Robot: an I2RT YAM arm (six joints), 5 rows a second.
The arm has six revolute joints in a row. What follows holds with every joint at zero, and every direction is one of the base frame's.
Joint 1 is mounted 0.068 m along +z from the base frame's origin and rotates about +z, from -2.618 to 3.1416 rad.
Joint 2 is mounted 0.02 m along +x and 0.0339 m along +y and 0.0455 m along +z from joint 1 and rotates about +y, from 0 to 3.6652 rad.
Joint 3 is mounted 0.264 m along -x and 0.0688 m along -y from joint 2 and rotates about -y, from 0 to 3.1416 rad.
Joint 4 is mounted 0.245 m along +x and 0.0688 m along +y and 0.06 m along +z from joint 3 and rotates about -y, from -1.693 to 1.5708 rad.
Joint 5 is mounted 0.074 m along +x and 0.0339 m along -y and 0.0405 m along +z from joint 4 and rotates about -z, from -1.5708 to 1.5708 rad.
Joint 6 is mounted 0.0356 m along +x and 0.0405 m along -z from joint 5 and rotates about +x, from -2.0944 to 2.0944 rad.
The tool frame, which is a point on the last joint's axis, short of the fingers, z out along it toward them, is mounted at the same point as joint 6; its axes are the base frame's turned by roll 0, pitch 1.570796 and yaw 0 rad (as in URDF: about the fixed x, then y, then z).
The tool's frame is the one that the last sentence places.
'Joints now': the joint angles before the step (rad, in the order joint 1, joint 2, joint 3, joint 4, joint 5, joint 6). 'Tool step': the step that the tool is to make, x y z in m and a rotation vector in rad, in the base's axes. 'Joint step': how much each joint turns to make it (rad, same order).
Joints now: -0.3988, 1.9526, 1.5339, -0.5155, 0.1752, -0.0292
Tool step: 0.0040, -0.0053, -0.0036, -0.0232, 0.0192, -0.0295
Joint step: -0.0046, 0.0280, 0.0265, -0.0077, 0.0380, 0.0031
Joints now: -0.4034, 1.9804, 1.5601, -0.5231, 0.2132, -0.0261
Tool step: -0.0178, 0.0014, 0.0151, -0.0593, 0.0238, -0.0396
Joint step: -0.0078, -0.0736, -0.0445, -0.0244, 0.0704, -0.0123
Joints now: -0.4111, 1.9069, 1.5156, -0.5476, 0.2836, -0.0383
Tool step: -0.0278, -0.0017, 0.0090, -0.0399, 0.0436, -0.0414
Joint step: -0.0275, -0.0907, -0.0798, -0.0277, 0.0522, -0.0215
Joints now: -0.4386, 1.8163, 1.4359, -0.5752, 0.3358, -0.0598
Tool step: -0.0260, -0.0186, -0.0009, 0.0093, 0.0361, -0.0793
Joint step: -0.0721, -0.0399, -0.0444, -0.0323, 0.0108, 0.0014
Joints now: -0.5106, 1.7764, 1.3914, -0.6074, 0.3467, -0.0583
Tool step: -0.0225, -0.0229, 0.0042, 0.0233, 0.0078, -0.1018
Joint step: -0.0828, -0.0168, 0.0031, -0.0475, -0.0032, 0.0260
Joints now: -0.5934, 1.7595, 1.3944, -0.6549, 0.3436, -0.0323
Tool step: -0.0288, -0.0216, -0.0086, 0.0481, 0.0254, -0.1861
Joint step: -0.0906, -0.0017, -0.0199, -0.0662, 0.0261, 0.1012
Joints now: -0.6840, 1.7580, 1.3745, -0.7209, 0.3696, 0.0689
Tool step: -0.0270, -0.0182, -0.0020, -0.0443, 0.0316, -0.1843
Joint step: -0.0782, -0.0138, -0.0244, -0.0155, 0.0951, 0.0784
